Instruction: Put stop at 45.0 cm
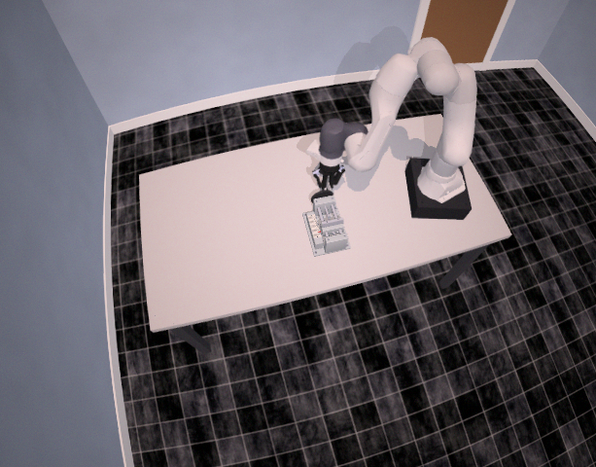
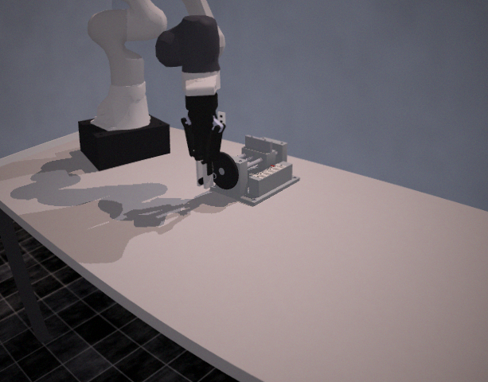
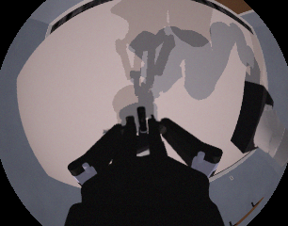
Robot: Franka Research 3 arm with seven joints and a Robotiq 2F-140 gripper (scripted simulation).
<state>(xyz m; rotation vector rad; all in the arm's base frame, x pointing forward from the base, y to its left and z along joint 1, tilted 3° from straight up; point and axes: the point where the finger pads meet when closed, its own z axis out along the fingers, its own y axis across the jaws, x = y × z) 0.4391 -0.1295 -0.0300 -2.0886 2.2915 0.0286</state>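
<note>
My hand is 1 cm short of the black handwheel, 2 cm to the right of it and 1 cm above it. From my hand the other things lie so: grey stop fixture: 6 cm ahead, 17 cm to the left, 2 cm above.
</note>
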